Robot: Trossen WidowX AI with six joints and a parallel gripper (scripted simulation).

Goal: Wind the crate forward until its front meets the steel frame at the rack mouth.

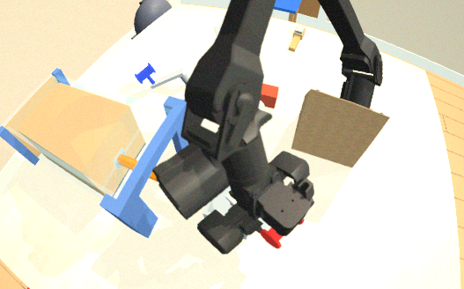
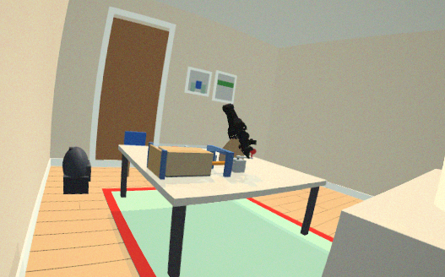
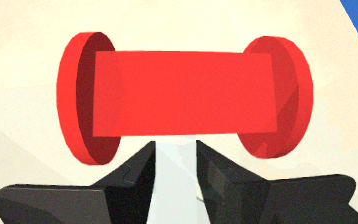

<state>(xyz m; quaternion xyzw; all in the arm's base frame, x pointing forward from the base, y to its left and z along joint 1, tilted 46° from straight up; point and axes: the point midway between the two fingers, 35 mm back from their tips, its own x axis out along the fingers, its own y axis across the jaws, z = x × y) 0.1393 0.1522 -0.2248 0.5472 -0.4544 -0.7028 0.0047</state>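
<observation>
Right now the red spool-shaped grip is 2 cm behind my gripper tip, 1 cm to the left of it and 5 cm above it. Round my gripper tip: grey winch (5 cm ahead, 5 cm to the right, 7 cm below); winch handle (1 cm ahead, 1 cm to the right, 2 cm above); blue steel frame (23 cm ahead, 5 cm to the right, 1 cm above).
</observation>
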